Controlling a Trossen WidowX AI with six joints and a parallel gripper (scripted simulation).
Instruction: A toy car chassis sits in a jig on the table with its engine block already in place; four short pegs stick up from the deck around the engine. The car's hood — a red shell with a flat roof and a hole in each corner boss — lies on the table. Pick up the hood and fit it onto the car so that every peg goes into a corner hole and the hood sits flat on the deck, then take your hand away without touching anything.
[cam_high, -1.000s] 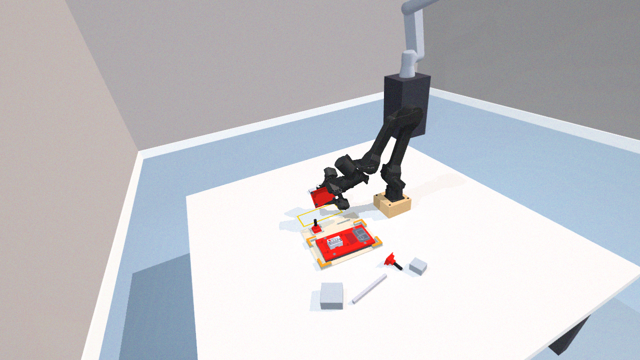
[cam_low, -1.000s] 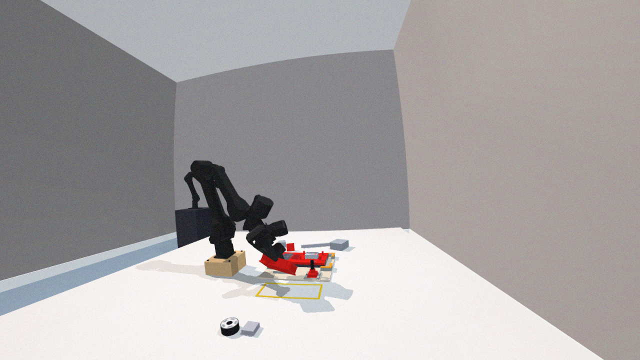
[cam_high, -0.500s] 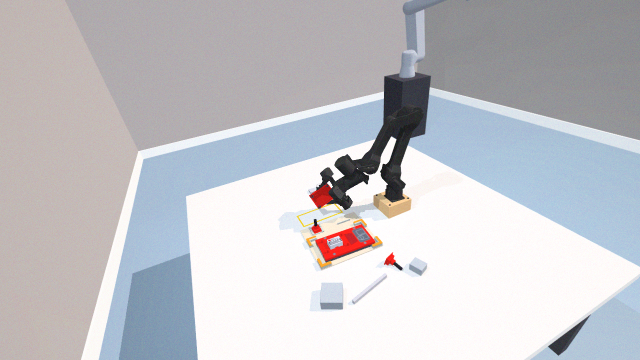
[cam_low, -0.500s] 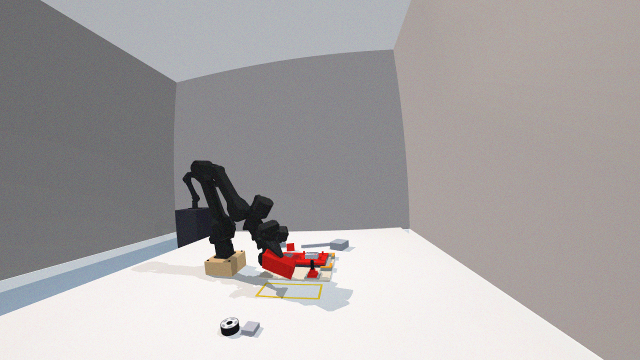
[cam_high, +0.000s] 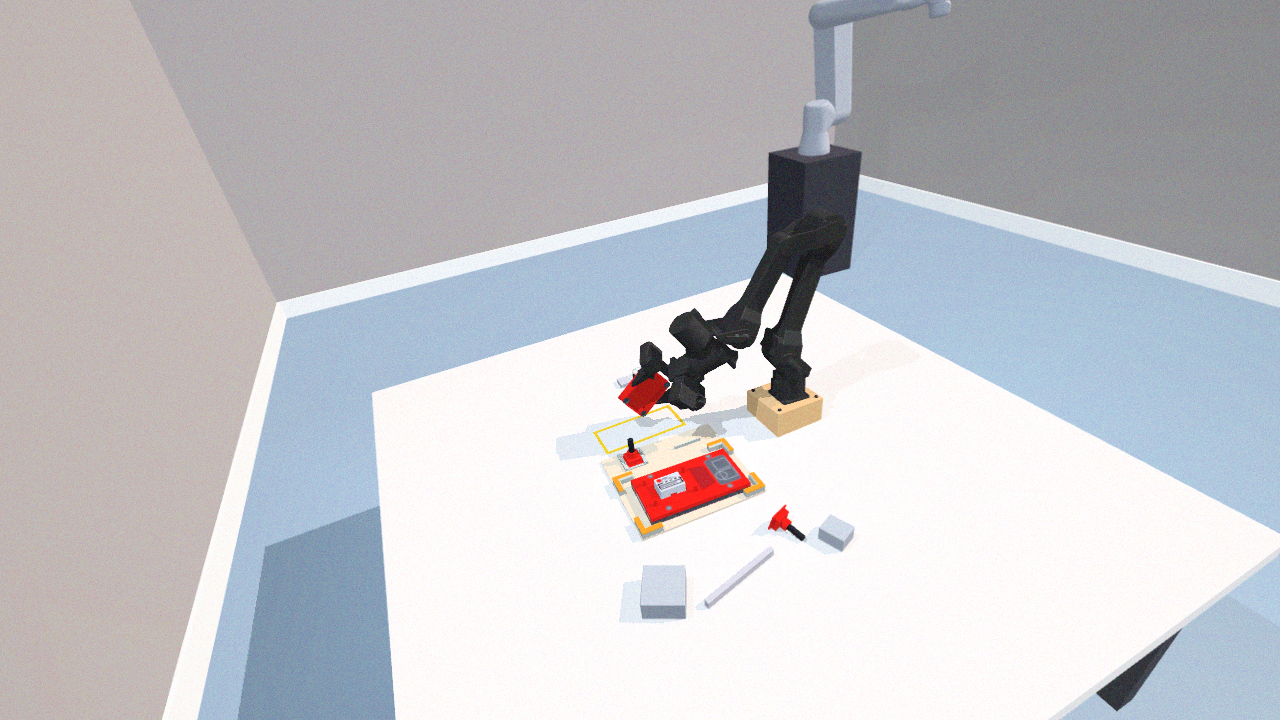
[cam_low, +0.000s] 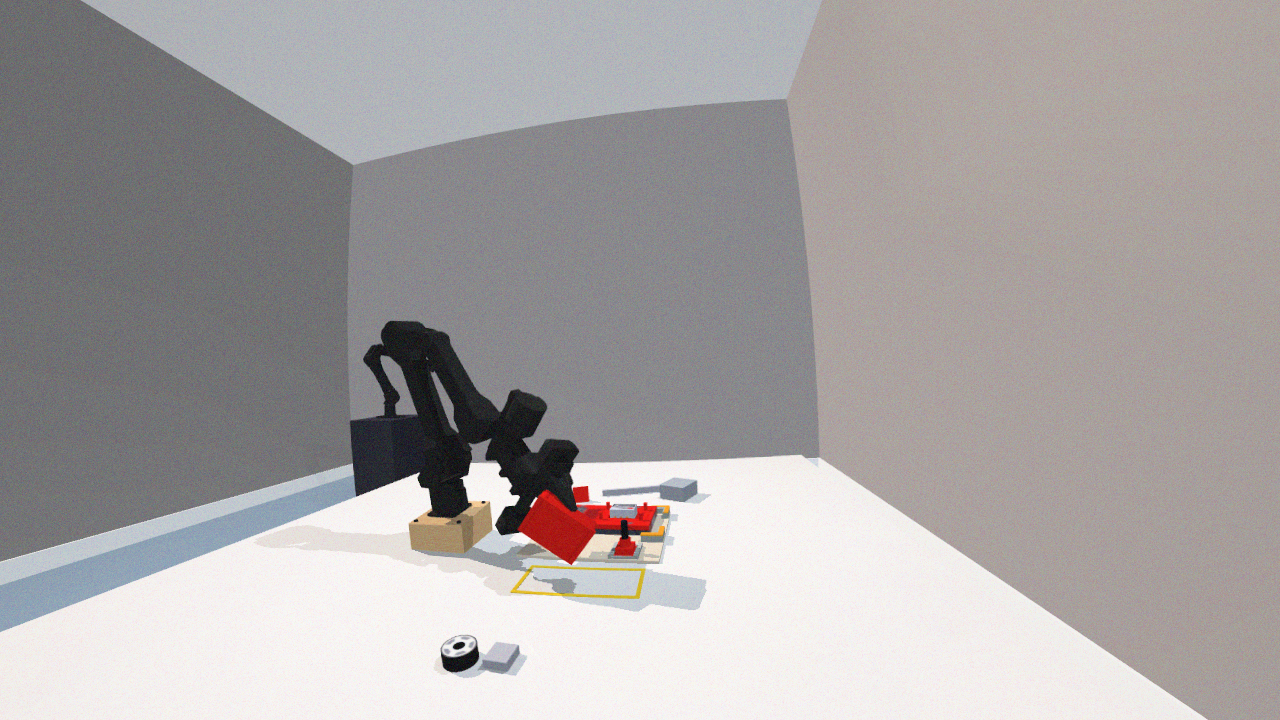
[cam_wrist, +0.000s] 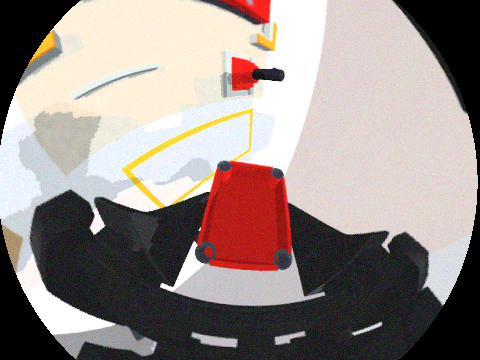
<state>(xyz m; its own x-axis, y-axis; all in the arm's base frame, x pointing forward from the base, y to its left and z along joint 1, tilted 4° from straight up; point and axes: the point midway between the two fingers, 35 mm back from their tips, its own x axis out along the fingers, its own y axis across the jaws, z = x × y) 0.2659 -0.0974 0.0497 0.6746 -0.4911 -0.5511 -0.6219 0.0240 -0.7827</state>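
My gripper tip is now 10 mm to the left of the red hood and 10 mm past it. Also, from my gripper tip: grey engine block 230 mm to the left, 60 mm below, 40 mm ahead; black wheel 190 mm to the right, 80 mm below, 60 mm behind; grey rod 440 mm to the left, 80 mm below, 10 mm ahead.
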